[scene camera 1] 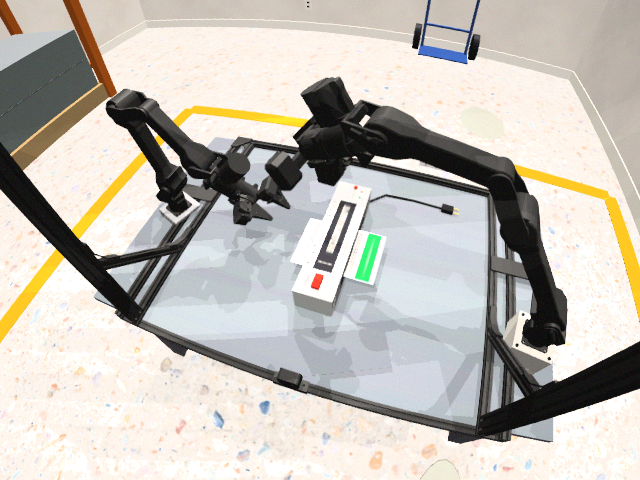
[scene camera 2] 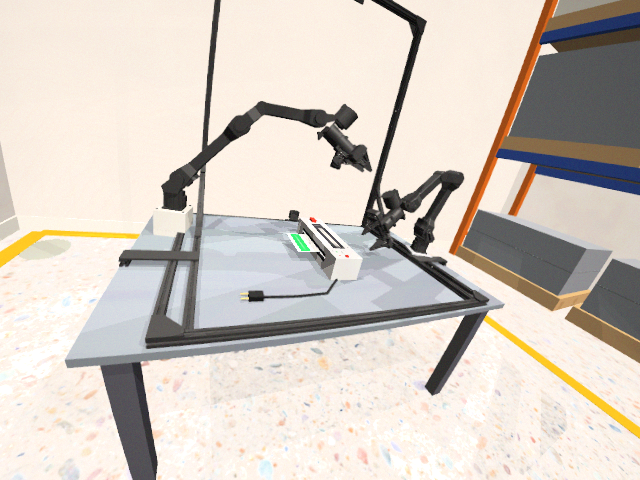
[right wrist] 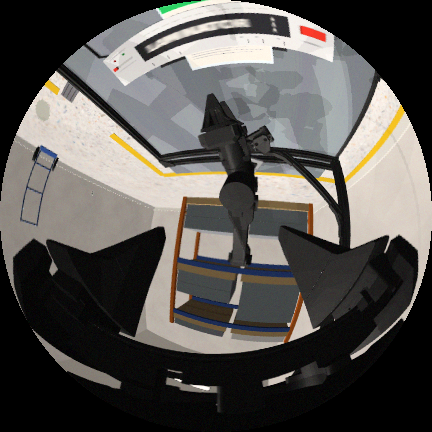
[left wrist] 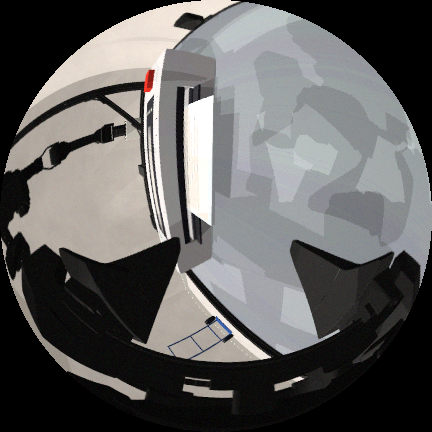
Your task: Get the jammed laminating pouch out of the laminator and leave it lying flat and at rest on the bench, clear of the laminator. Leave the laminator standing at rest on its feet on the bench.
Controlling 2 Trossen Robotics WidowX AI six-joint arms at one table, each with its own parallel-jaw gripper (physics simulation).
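Frame: origin at the left arm's base, x ahead, y left, z up, level; centimetres.
Seen in the pictures: left gripper, fingertip midpoint: (scene camera 1: 280, 213) (scene camera 2: 366, 242) (right wrist: 216, 97) (left wrist: 237, 245); right gripper, fingertip midpoint: (scene camera 1: 281, 151) (scene camera 2: 367, 171) (right wrist: 222, 232); left arm's base, origin of the base link: (scene camera 1: 179, 206) (scene camera 2: 418, 250); right arm's base, origin of the base link: (scene camera 1: 535, 336) (scene camera 2: 174, 207) (left wrist: 125, 129).
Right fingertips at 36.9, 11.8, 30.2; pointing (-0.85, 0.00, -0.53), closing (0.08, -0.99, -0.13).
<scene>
Pixels of each thing's top centre, then the offset from my right fingertips to it, as dx, dy, dz. "spot": a spot on its surface instead.
- pouch, middle of its top: (left wrist: 171, 156) (scene camera 1: 339, 248) (scene camera 2: 319, 242) +12.0, +5.2, -28.9
- black cord with a plug, surface spot: (scene camera 2: 255, 295) (scene camera 1: 449, 206) spot: +28.3, +40.7, -31.6
- small black block, surface spot: (scene camera 1: 289, 378) (scene camera 2: 293, 210) spot: +24.3, -28.4, -27.6
The white laminator (scene camera 1: 333, 235) (scene camera 2: 343, 267) (left wrist: 170, 150) (right wrist: 215, 32) stands upright mid-bench. The pouch (scene camera 1: 369, 258) (scene camera 2: 300, 241) (left wrist: 201, 160) (right wrist: 232, 56) sticks out of both long sides, green-banded on one and white with faint lines on the other. My left gripper (scene camera 1: 279, 212) (scene camera 2: 368, 239) (left wrist: 237, 245) (right wrist: 216, 97) is open and empty, low over the bench and apart from the white end, its fingers one above the other. My right gripper (scene camera 2: 366, 169) (right wrist: 222, 232) is open and empty, high above the left gripper; its fingertips are hard to make out in scene camera 1.
A black cord with a plug (scene camera 1: 447, 209) (scene camera 2: 255, 295) runs from the laminator's end across the bench. A black frame (scene camera 1: 206, 406) (scene camera 2: 310, 325) borders the bench, with uprights at its sides. A small black block (scene camera 1: 289, 378) (scene camera 2: 293, 214) sits on the frame.
</scene>
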